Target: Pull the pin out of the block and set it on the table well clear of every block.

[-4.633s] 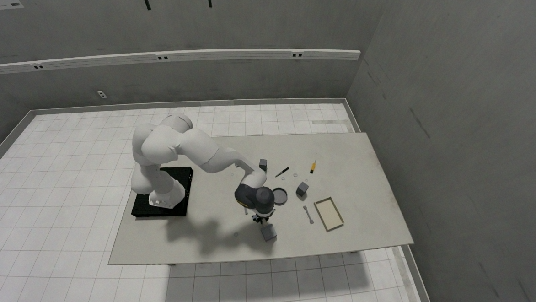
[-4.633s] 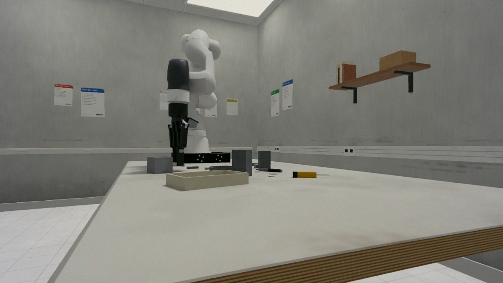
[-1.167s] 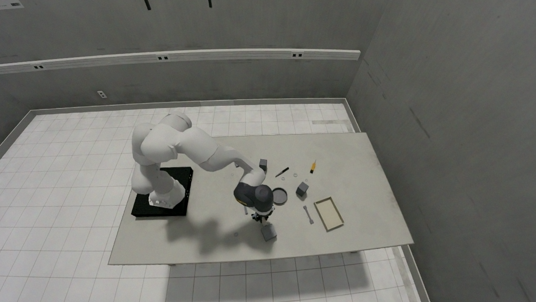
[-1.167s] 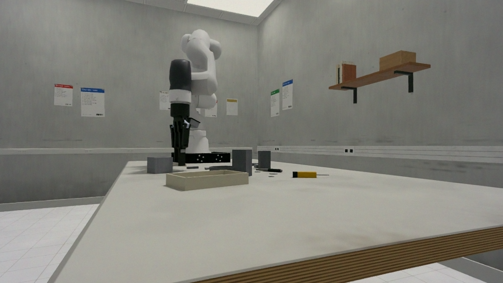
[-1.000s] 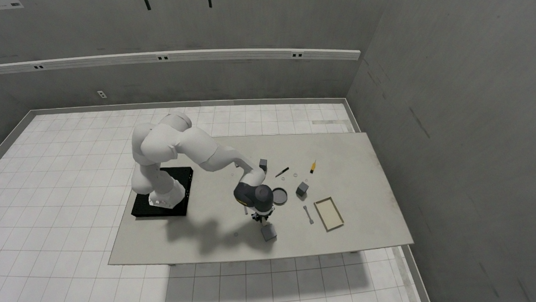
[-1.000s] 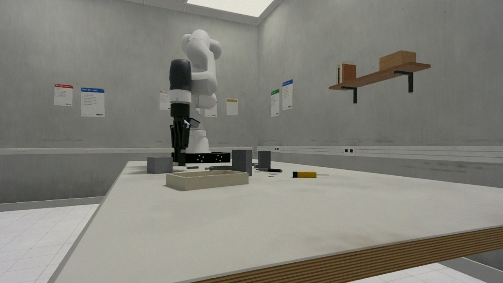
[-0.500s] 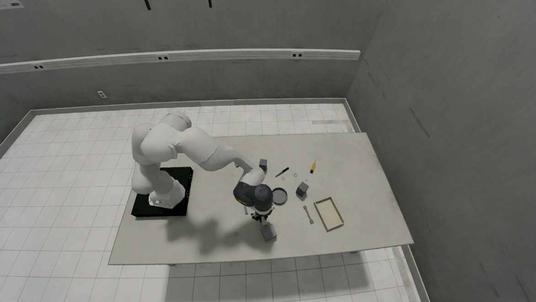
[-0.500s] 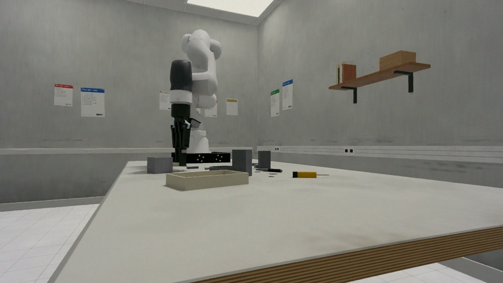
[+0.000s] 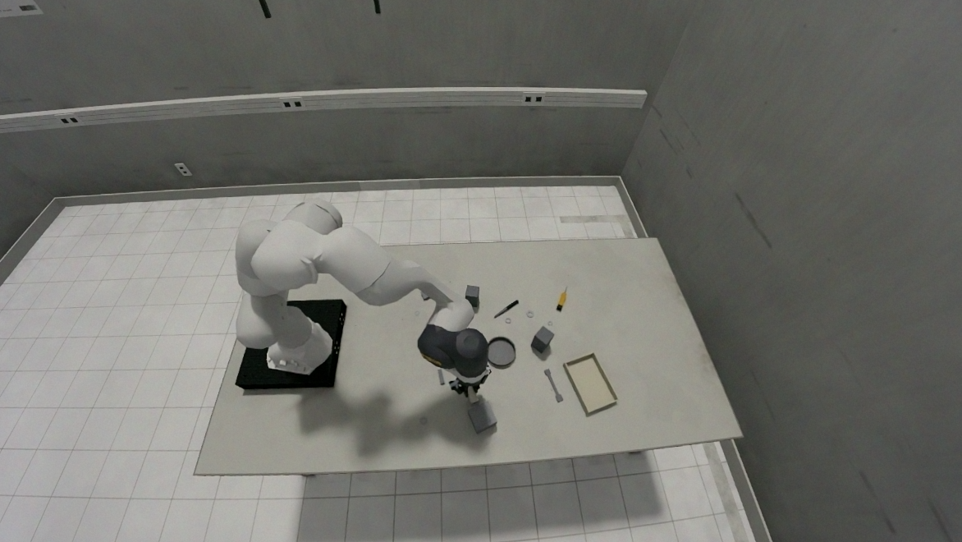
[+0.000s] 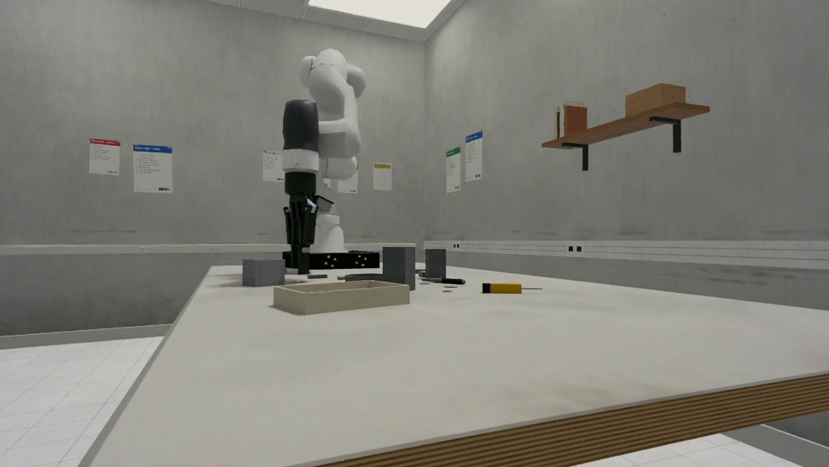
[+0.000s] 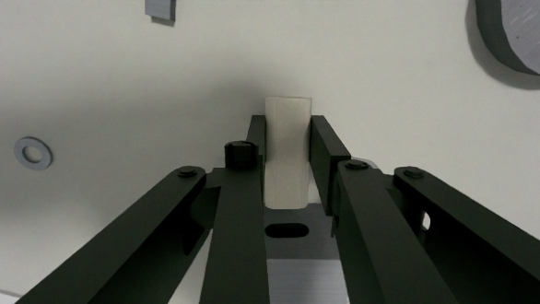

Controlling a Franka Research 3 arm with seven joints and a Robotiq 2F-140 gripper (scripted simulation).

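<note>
My hand is 10 cm past the flat grey bar, 6 cm to the right of it and 5 cm above it. From my hand the other things lie so: wrench: 29 cm ahead, 5 cm below; short rod: 13 cm to the left, 5 cm below, 3 cm behind; round dish: 14 cm to the left, 12 cm ahead, 4 cm below.
</note>
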